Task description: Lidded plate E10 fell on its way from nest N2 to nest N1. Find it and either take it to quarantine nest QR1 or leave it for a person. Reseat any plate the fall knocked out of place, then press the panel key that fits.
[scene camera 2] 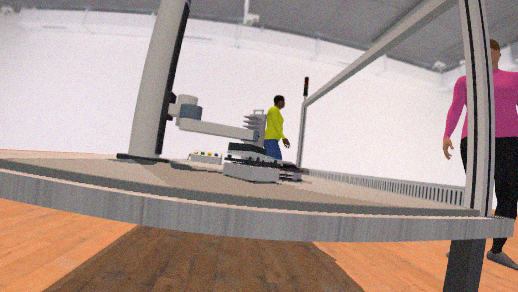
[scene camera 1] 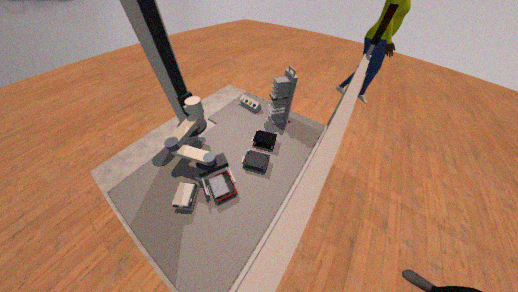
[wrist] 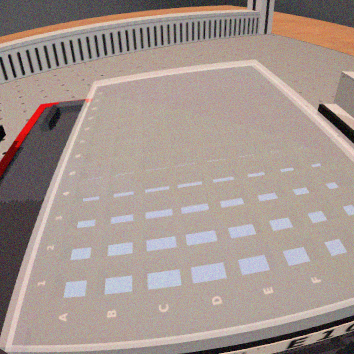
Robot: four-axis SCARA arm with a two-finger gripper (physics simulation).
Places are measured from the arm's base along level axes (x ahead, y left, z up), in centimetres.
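Pixels of known places: gripper, between the fingertips: point(scene camera 2: 287, 163) point(scene camera 1: 221, 188) point(wrist: 161, 95).
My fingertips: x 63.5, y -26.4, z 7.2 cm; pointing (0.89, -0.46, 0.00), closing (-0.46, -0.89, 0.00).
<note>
Behind a point stands the place of what it marks.
Plate E10 point(scene camera 1: 219, 185) @(x 61.0, y -25.8, z 7.3 cm) point(wrist: 200, 210) @(x 57.4, y -23.8, z 7.2 cm), with a clear lid and pale wells, lies over the red-rimmed nest, shifted to one side, so a strip of dark nest floor shows in the wrist view. Part of its label "E10" shows at the lower right there. The nest's red rim point(scene camera 1: 228, 198) @(x 68.6, y -27.5, z 1.7 cm) point(wrist: 26, 131) @(x 68.1, y -21.0, z 5.3 cm) shows along its edge. My gripper point(scene camera 1: 220, 188) @(x 63.5, y -26.4, z 7.2 cm) point(wrist: 161, 95) @(x 63.5, y -26.4, z 7.2 cm) is open, with one finger on each side of the plate and neither closed on it. Whether the plate sits level is hard to tell. The key panel point(scene camera 1: 250, 103) @(x 27.0, y 49.6, z 7.7 cm) point(scene camera 2: 206, 157) @(x 24.8, y 48.8, z 5.0 cm) stands at the back.
A white-topped box point(scene camera 1: 184, 194) @(x 49.5, y -41.6, z 8.5 cm) stands beside my gripper. Two dark nests, one black point(scene camera 1: 265, 139) @(x 63.1, y 20.6, z 7.0 cm) and one dark grey point(scene camera 1: 256, 161) @(x 68.5, y 1.3, z 6.0 cm), stand toward the rack tower point(scene camera 1: 292, 100) @(x 64.9, y 54.4, z 25.0 cm). A rail point(scene camera 1: 320, 165) @(x 98.6, y -20.8, z 62.0 cm) runs along the table edge. People in yellow point(scene camera 1: 382, 30) point(scene camera 2: 274, 122) and pink point(scene camera 2: 504, 105) are around the table.
</note>
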